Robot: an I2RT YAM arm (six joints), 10 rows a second.
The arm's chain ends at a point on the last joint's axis. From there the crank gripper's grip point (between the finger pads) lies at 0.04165 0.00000 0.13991 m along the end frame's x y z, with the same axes.
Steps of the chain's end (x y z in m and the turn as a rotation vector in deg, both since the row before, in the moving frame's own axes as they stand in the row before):
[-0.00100 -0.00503 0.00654 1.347 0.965 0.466]
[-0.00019 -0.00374 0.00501 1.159 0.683 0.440]
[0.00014 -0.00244 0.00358 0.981 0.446 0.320]
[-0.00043 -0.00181 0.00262 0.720 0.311 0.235]
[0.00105 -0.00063 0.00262 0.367 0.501 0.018]
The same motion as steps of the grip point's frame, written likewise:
[0.00136 -0.00796 0.00578 1.347 0.965 0.466]
[0.00148 -0.00624 0.00448 1.159 0.683 0.440]
[0.00123 -0.00460 0.00323 0.981 0.446 0.320]
[0.00033 -0.00339 0.00238 0.720 0.311 0.235]
[0.00227 -0.00151 0.00225 0.367 0.501 0.018]

